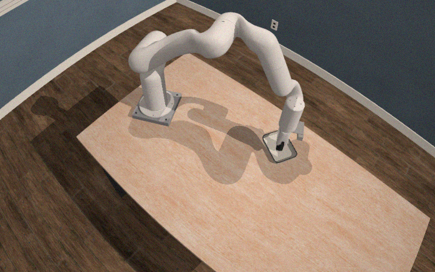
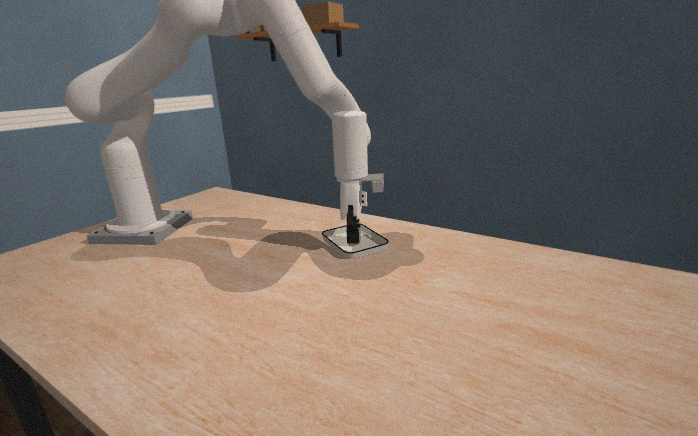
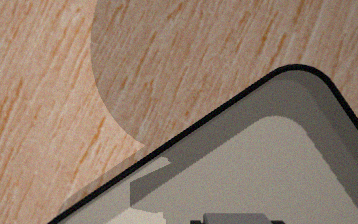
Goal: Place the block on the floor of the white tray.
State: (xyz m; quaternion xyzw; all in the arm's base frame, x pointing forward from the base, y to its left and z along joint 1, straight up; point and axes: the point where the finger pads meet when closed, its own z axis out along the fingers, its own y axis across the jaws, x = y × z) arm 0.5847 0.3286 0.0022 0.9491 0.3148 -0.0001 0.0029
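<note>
My hand is 1 cm above the grey block. From my hand the other things lie so: white tray (2 cm below).
</note>
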